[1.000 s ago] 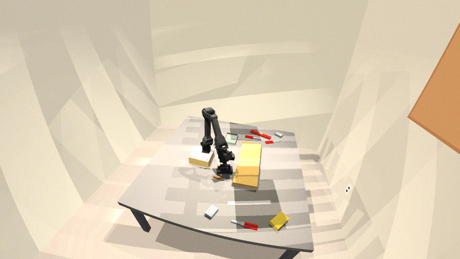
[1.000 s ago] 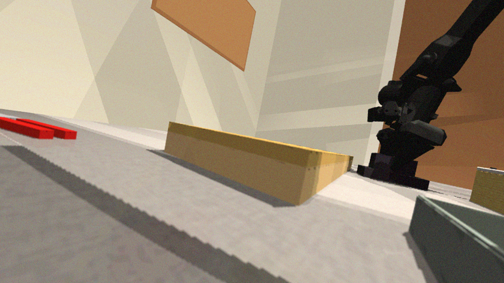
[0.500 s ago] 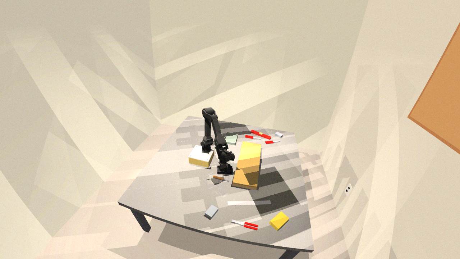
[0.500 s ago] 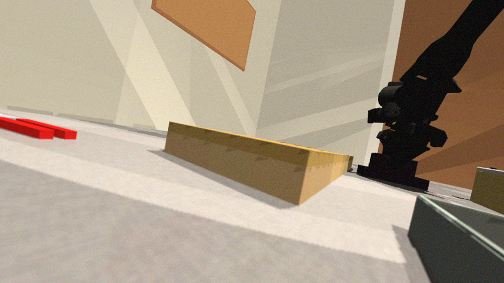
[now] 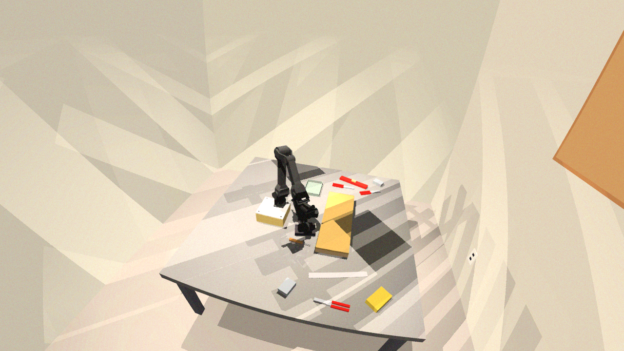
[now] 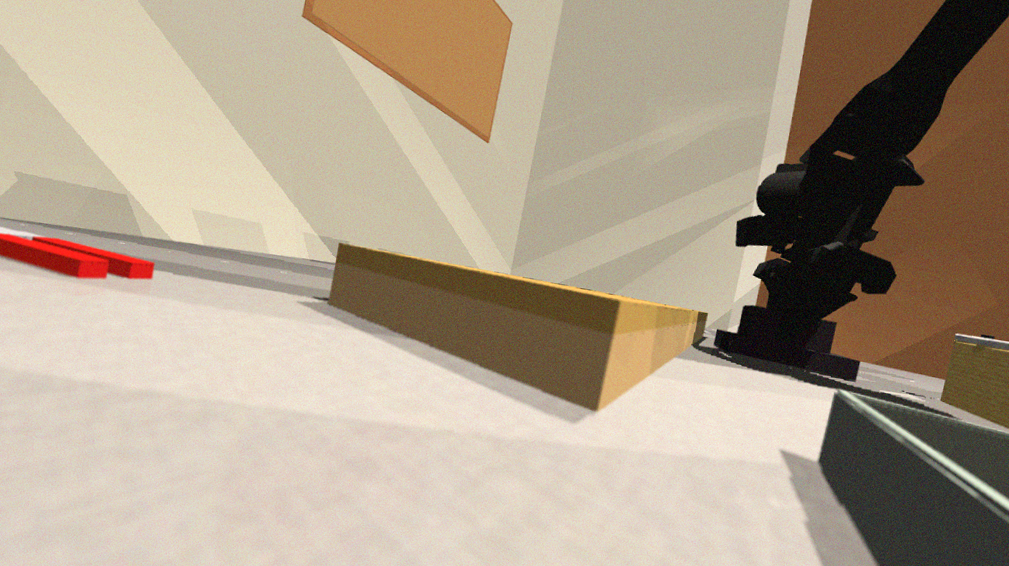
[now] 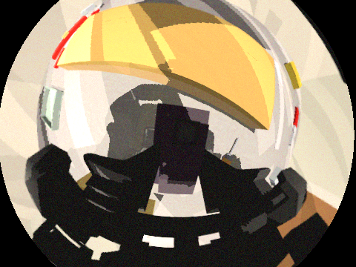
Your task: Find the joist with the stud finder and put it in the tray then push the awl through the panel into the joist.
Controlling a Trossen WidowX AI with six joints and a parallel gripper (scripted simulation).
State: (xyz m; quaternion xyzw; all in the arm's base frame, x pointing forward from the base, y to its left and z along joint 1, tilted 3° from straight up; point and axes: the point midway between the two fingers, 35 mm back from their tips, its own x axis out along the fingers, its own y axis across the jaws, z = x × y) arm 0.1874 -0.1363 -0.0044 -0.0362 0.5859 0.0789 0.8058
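Now: the awl 100 mm to the right of my gripper tip, 20 mm below it and 10 mm behind it. Round my gripper tip: white strip: 270 mm to the right, 200 mm ahead, 20 mm below; pale green tray: 440 mm to the left, 20 mm behind, 10 mm below; stud finder: 20 mm above, 10 mm ahead.
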